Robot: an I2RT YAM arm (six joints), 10 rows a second.
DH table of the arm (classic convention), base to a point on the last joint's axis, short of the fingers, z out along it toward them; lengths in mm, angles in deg. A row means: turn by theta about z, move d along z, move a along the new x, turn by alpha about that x. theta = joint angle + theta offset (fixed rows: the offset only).
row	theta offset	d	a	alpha
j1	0	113.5	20	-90
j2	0	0	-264	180
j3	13.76	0	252.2	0
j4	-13.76	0	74	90
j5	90	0	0	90
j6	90	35.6	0	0
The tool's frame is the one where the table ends.
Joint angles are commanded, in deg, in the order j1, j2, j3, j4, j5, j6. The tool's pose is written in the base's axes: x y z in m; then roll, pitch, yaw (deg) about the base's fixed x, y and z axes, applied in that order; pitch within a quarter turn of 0, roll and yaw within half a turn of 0. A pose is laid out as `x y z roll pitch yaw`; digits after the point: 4 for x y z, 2 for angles.
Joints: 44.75 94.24 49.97 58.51 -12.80 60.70
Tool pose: 0.2517 0.2606 0.2755 73.67 31.46 139.25
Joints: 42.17 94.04 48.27 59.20 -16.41 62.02
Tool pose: 0.2583 0.2476 0.2683 74.94 30.95 141.14
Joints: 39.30 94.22 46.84 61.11 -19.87 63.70
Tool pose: 0.2662 0.2335 0.2627 75.04 30.18 142.05
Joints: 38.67 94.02 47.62 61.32 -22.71 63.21
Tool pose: 0.2679 0.2320 0.2683 73.80 31.62 143.43
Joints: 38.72 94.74 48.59 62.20 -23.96 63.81
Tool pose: 0.2696 0.2347 0.2710 72.73 31.66 144.27
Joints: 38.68 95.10 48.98 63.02 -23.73 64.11
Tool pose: 0.2709 0.2352 0.2725 71.81 31.54 143.60
